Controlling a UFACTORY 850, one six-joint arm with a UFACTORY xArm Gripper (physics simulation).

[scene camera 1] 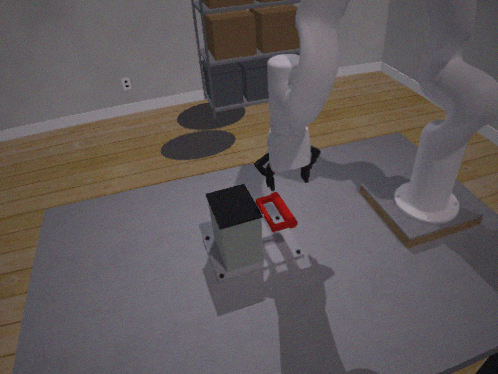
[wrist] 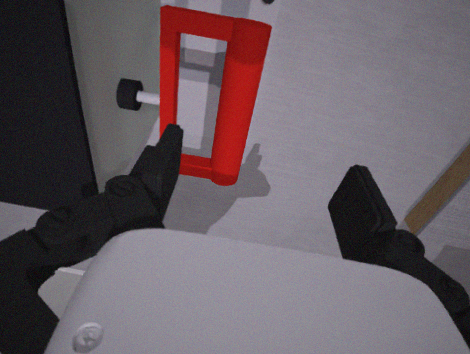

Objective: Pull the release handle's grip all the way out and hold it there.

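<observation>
The release handle is a red rectangular frame [scene camera 1: 287, 210] [wrist: 238, 100] with a thick round grip bar on its side away from the housing. A short pale rod with a black collar [wrist: 129, 94] joins it to the pale green housing [scene camera 1: 239, 245] [wrist: 107, 60], which has a black top [scene camera 1: 234, 205] [wrist: 35, 100]. My gripper [scene camera 1: 289, 184] [wrist: 262, 168] is open and empty, above and behind the handle in the scene view. In the wrist view the left finger overlaps the near left corner of the frame, and the right finger stands well to the right of the grip bar.
The housing stands on a pale base plate [scene camera 1: 214, 260] with dark bolts, on a grey table [scene camera 1: 125, 320]. My arm's base stands on a wood-edged board [scene camera 1: 385, 217] at the right. A shelf rack [scene camera 1: 200, 50] with boxes stands behind the table by the wall.
</observation>
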